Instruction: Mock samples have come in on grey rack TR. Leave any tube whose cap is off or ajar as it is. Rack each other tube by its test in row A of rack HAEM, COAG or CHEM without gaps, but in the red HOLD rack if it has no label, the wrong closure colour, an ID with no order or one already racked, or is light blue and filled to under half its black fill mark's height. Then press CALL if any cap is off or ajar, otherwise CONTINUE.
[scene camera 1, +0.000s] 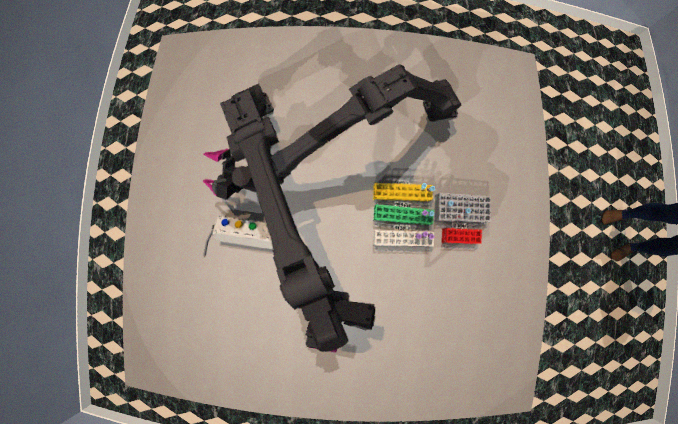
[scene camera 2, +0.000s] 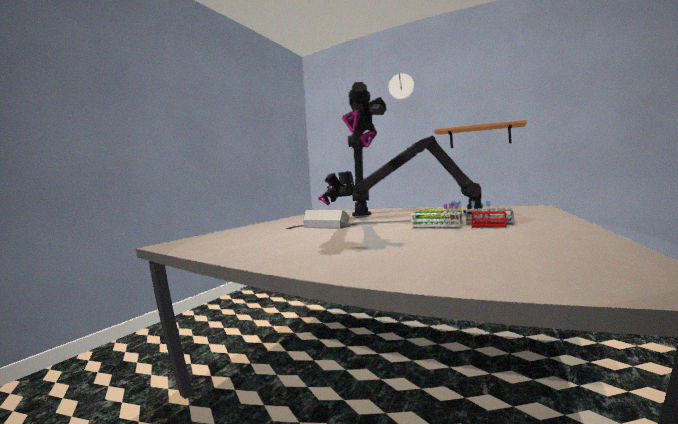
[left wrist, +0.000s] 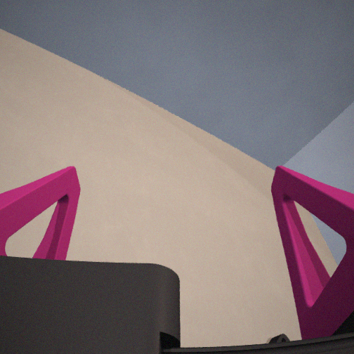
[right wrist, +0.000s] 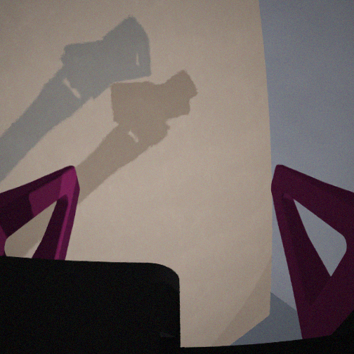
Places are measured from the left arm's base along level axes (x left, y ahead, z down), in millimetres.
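Pixels of known places: left gripper, between the fingertips: (scene camera 1: 204, 167) (scene camera 2: 323, 193); right gripper, between the fingertips: (scene camera 2: 360, 139); left arm's base, origin of its link: (scene camera 1: 440, 109); right arm's base, origin of its link: (scene camera 2: 361, 214).
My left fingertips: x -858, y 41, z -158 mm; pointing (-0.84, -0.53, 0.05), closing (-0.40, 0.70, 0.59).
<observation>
For each thing: its top centre in the pictures, then the offset to it from my left fingertips. "spot": a spot on its surface instead.
- Grey rack, a spot on its surface: (scene camera 1: 488, 220) spot: dx +882, dy +409, dz +101 mm
- yellow rack, centre of its top: (scene camera 1: 404, 191) (scene camera 2: 439, 209) dx +611, dy +233, dz +100 mm
- green rack, centre of its top: (scene camera 1: 405, 214) (scene camera 2: 438, 211) dx +592, dy +308, dz +100 mm
- white rack, centre of its top: (scene camera 1: 405, 238) (scene camera 2: 435, 213) dx +570, dy +384, dz +100 mm
- Red rack, centre of its top: (scene camera 1: 464, 236) (scene camera 2: 488, 212) dx +776, dy +435, dz +100 mm
- white button box, centre of its top: (scene camera 1: 243, 232) (scene camera 2: 325, 209) dx +65, dy +228, dz +74 mm
- dark cable, a spot on its surface: (scene camera 1: 207, 242) spot: dx -101, dy +222, dz +152 mm
Grey rack (scene camera 1: 488, 220) holds a few tubes, two with light blue caps (scene camera 1: 451, 204) (scene camera 1: 469, 212); their labels and cap seating are too small to tell. Left of it stand yellow rack (scene camera 1: 400, 192), green rack (scene camera 1: 400, 215) and white rack (scene camera 1: 400, 239), with light blue or purple caps near their right ends. Red rack (scene camera 1: 461, 236) (scene camera 2: 489, 213) stands below the grey one. The white button box (scene camera 1: 245, 240) (scene camera 2: 325, 219) has blue, yellow and green buttons. My left gripper (scene camera 1: 204, 167) (scene camera 2: 326, 197) (left wrist: 175, 177) is open and empty near the box, above the table. My right gripper (scene camera 2: 360, 131) (right wrist: 174, 176) is open and empty, high up.
In scene camera 1, my right arm (scene camera 1: 275, 200) crosses over my left arm (scene camera 1: 325, 130) and hides the right end of the button box. A dark cable (scene camera 1: 207, 242) lies at the box's left end. The table edge shows in both wrist views.
</observation>
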